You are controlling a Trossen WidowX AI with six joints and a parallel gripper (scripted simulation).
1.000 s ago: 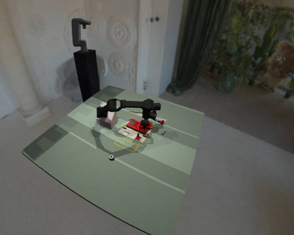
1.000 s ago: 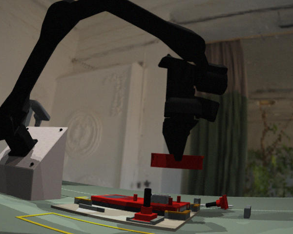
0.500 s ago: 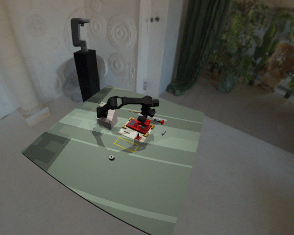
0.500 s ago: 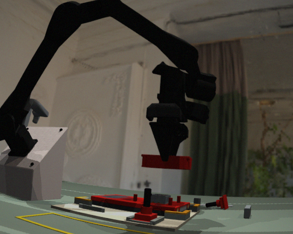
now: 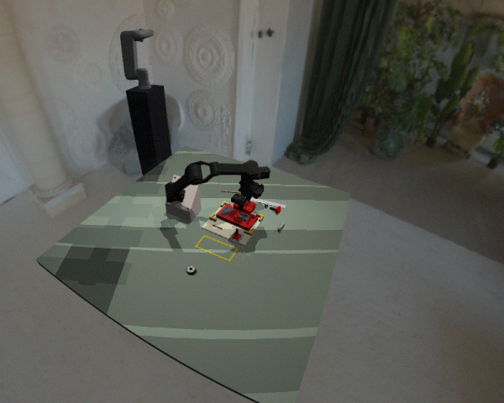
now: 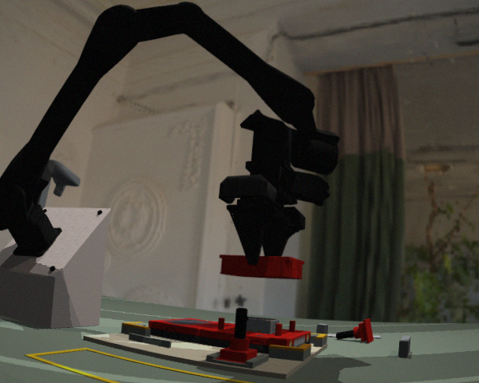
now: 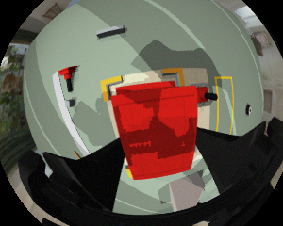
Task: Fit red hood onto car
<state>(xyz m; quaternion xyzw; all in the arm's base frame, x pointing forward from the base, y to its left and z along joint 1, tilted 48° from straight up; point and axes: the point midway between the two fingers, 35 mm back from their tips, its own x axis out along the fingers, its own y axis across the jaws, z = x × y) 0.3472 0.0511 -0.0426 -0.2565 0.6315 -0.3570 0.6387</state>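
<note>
My gripper tip is now 9 cm above the grey engine block and 1 cm to the right of it. Round my gripper tip: white strip: 20 cm to the left, 11 cm below, 3 cm ahead; red hood: right at my gripper tip; jig plate: 10 cm below, 4 cm behind, 2 cm to the right.
</note>
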